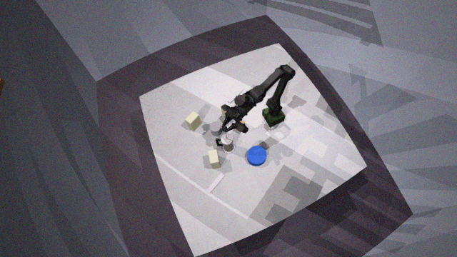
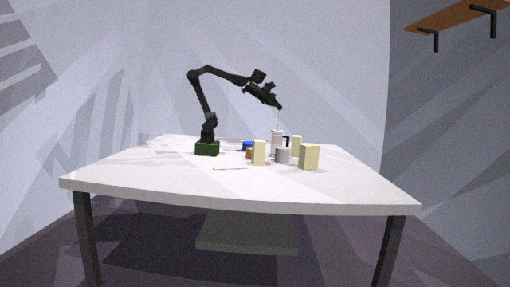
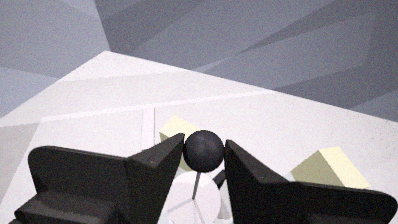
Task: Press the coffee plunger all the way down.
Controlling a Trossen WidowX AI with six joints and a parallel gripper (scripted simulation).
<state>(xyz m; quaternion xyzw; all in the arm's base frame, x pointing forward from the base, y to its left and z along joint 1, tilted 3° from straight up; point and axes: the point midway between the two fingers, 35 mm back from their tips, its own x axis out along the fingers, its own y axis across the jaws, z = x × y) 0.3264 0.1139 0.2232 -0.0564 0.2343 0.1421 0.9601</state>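
Now: gripper tip 1 cm short of the coffee press, 1 cm to the left of it and 13 cm above it. The rest, counted from my gripper tip: grey cylinder: 3 cm ahead, 14 cm to the right, 23 cm below; then blue disc: 15 cm behind, 12 cm to the left, 24 cm below.
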